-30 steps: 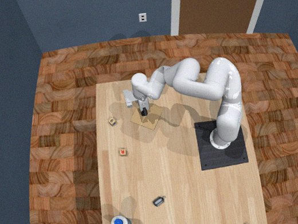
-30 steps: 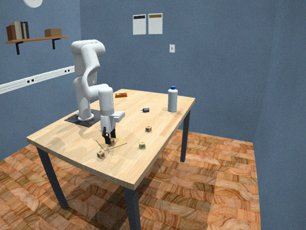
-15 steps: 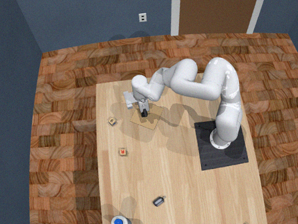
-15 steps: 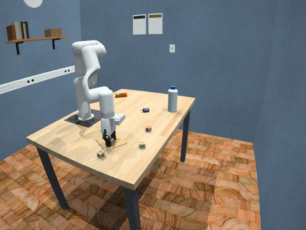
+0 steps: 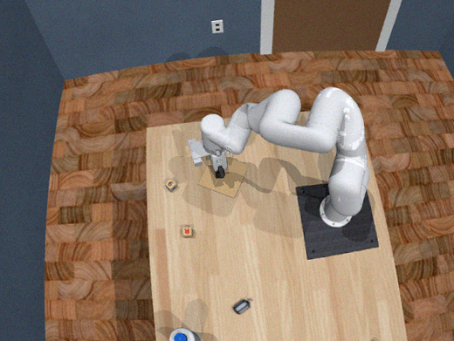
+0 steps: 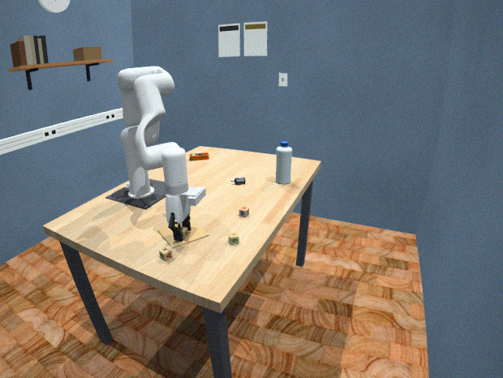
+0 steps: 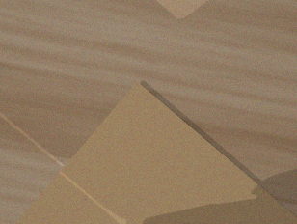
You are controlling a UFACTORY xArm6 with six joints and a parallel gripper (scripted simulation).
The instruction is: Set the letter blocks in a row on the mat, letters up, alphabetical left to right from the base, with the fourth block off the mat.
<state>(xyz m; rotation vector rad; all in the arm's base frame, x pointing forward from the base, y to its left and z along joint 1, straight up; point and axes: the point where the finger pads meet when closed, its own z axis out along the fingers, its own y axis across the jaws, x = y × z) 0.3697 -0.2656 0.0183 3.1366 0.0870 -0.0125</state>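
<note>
My hand is 20 mm past the tan mat, 30 mm to the right of it and 20 mm above it. Round my hand: orange device: 330 mm behind, 830 mm to the left, 10 mm below; then small dark object: 30 mm ahead, 510 mm to the left, 10 mm below.
</note>
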